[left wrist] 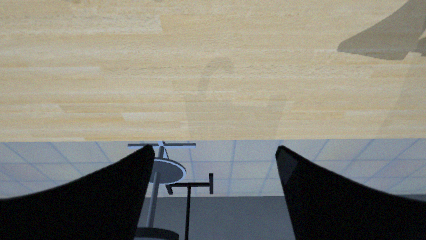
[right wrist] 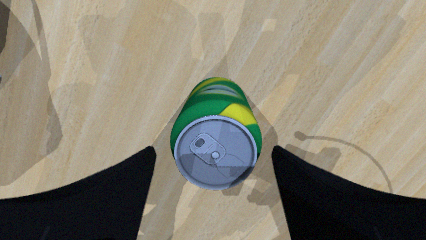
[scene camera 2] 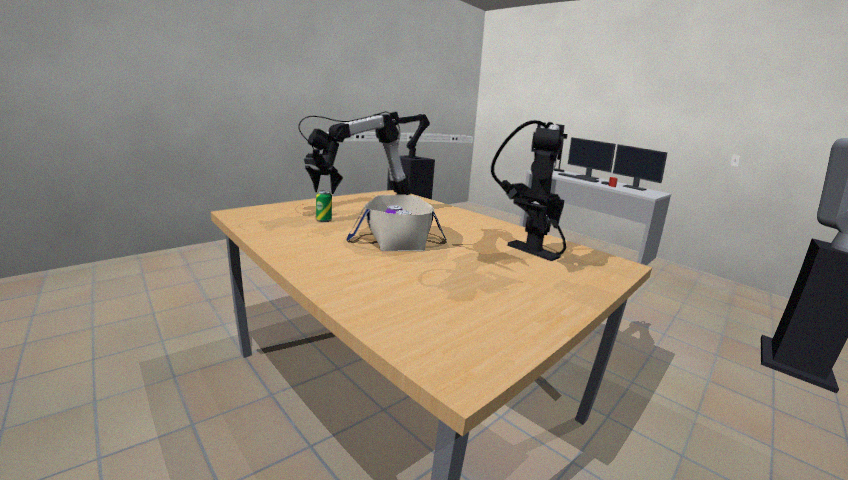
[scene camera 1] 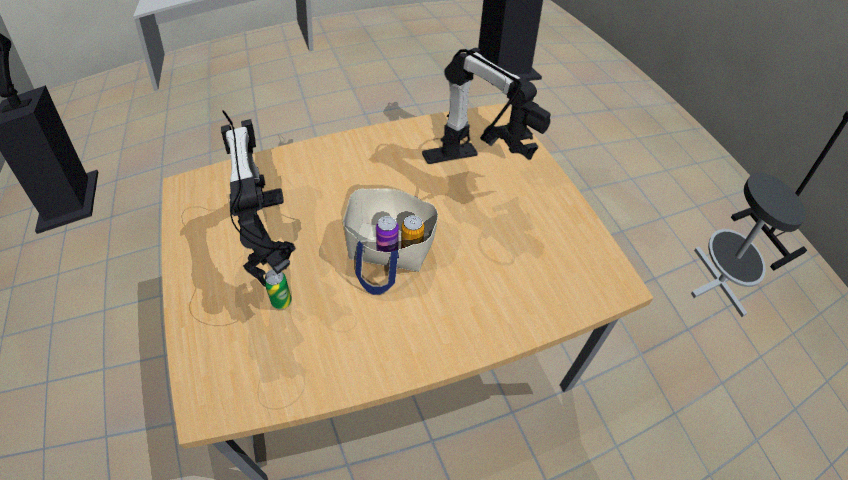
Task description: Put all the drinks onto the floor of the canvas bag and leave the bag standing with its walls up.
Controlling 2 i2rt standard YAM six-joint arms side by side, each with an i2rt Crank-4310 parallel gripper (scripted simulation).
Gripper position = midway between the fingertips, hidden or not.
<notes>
In view: the left gripper (scene camera 2: 549, 230), the right gripper (right wrist: 213, 149) and a canvas bag (scene camera 1: 367, 206).
The canvas bag shows as well in scene camera 2 (scene camera 2: 392, 231). The left gripper is seen too in the left wrist view (left wrist: 215, 148) and in scene camera 1 (scene camera 1: 523, 151).
</notes>
